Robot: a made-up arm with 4 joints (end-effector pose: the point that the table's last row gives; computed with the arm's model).
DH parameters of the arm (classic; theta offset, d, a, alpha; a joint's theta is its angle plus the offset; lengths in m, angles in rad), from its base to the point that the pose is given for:
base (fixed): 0.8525 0 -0.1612 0
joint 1: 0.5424 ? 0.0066 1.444
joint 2: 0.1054 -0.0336 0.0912 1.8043
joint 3: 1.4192 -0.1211 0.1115 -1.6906
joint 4: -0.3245 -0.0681 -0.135 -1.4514
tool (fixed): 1.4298 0.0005 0 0
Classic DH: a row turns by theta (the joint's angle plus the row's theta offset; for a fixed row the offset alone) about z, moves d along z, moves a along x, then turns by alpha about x.
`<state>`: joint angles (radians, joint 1 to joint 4).
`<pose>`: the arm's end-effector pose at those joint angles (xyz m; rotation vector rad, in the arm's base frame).
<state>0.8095 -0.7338 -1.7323 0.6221</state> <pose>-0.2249 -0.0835 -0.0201 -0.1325 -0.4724 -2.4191</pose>
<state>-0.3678 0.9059 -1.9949 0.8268</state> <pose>-0.1791 -0.0945 0.0193 0.4384 1.8551 -2.1768</pose>
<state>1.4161 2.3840 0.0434 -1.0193</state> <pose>0.1842 -0.1149 -0.0991 -1.4644 -0.4043 -0.9978</pose>
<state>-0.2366 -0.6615 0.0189 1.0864</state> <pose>-0.0624 0.0157 -0.1122 -0.8084 0.0470 1.2826</pose>
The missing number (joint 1, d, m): -0.0472
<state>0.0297 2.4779 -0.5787 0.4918</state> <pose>-0.1950 -0.2637 -0.0765 1.2112 -2.7472 0.7701</pose>
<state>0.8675 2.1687 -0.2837 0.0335</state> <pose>-0.0061 -0.3123 -0.0415 -2.1624 1.1491 -1.5383</pose>
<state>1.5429 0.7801 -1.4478 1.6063</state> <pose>-0.2361 -0.2015 0.0645 -1.6543 1.5477 -0.8169</pose>
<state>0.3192 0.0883 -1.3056 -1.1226</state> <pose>-0.2096 0.0143 0.2334 -0.0228 1.7874 2.4149</pose>
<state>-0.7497 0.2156 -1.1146 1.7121</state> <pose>0.0060 0.0459 -0.0077 -0.7874 -1.7041 1.3714</pose>
